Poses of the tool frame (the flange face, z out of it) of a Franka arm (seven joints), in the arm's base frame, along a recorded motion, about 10 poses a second.
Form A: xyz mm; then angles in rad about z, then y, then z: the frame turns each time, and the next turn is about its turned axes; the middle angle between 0 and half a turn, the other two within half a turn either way.
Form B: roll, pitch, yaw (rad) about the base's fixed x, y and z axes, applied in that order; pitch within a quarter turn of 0, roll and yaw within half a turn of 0; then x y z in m. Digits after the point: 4 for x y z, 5 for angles.
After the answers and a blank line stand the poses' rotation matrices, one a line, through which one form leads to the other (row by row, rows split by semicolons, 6 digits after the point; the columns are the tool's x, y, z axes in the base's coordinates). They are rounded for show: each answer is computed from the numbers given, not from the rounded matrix.
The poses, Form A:
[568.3, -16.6, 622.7, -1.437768, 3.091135, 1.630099]
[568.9, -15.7, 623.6, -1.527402, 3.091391, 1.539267]
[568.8, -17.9, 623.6, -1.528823, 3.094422, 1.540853]
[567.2, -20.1, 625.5, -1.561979, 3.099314, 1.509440]
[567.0, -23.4, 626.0, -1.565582, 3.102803, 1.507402]
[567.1, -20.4, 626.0, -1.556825, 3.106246, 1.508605]
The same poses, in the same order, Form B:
[3.09122, -0.00299, 0.07380, 0.5683, -0.0166, 0.6227]
[3.09142, 0.00158, 0.07488, 0.5689, -0.0157, 0.6236]
[3.09444, 0.00141, 0.07188, 0.5688, -0.0179, 0.6236]
[3.09939, 0.00259, 0.07012, 0.5672, -0.0201, 0.6255]
[3.10288, 0.00246, 0.06856, 0.5670, -0.0234, 0.6260]
[3.10631, 0.00220, 0.07612, 0.5671, -0.0204, 0.6260]

0.997273 0.073490 0.006690; 0.073734 -0.996024 -0.049991; 0.002989 0.050348 -0.998727
0.997196 0.074799 0.002177; 0.074814 -0.995937 -0.050133; -0.001582 0.050156 -0.998740
0.997417 0.071808 0.001979; 0.071821 -0.996304 -0.047112; -0.001412 0.047132 -0.998888
0.997539 0.070108 0.000373; 0.070061 -0.996647 -0.042264; -0.002592 0.042187 -0.999106
0.997648 0.068551 0.000202; 0.068507 -0.996897 -0.038779; -0.002457 0.038702 -0.999248
0.997102 0.076080 0.000494; 0.076050 -0.996478 -0.035336; -0.002196 0.035271 -0.999375

